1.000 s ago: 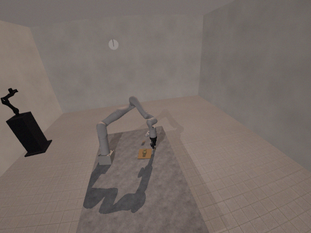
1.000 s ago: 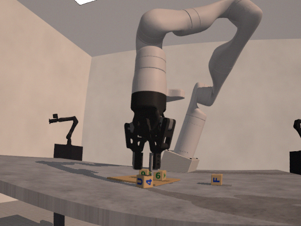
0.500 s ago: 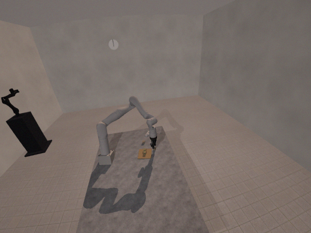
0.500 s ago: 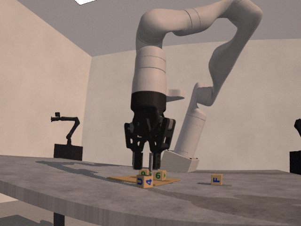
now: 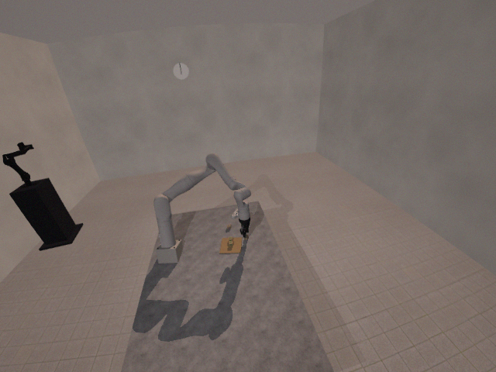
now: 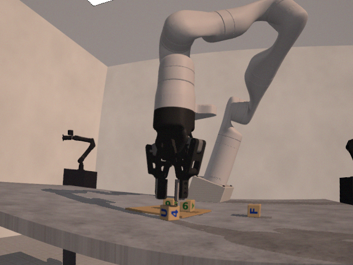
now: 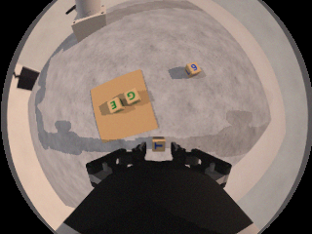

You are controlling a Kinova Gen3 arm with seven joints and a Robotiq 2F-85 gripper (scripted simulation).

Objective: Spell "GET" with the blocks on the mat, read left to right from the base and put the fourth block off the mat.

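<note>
My gripper is now 120 mm past the E block, 20 mm to the left of it and 30 mm above it. Round my hand: F block (80 mm behind, 160 mm to the left, 40 mm below); then mat (120 mm behind, 20 mm to the right, 50 mm below).
</note>
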